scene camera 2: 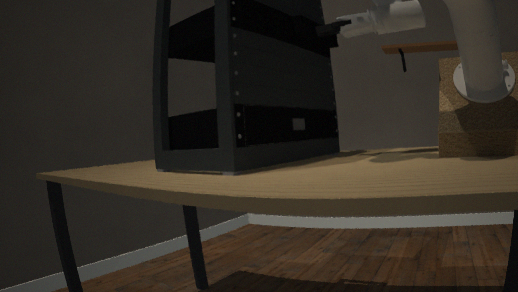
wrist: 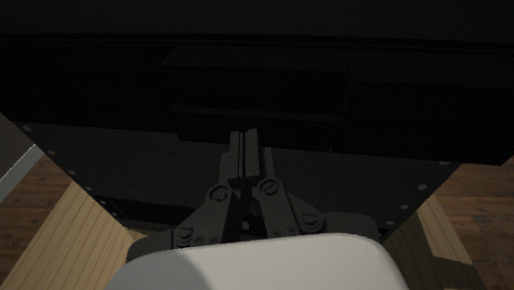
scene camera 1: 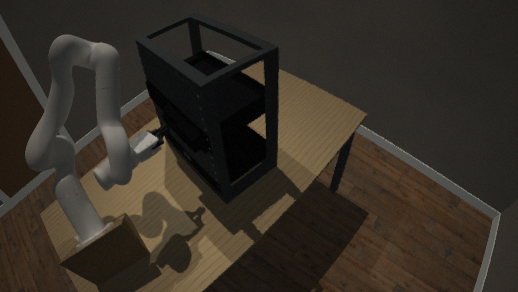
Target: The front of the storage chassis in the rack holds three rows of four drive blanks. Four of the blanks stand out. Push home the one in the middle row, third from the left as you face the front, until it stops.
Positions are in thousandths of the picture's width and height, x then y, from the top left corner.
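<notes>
My gripper at (scene camera 1: 323,437) and (wrist: 483,505). Dark rack at (scene camera 2: 532,337), (wrist: 719,395) and (scene camera 1: 401,354).
</notes>
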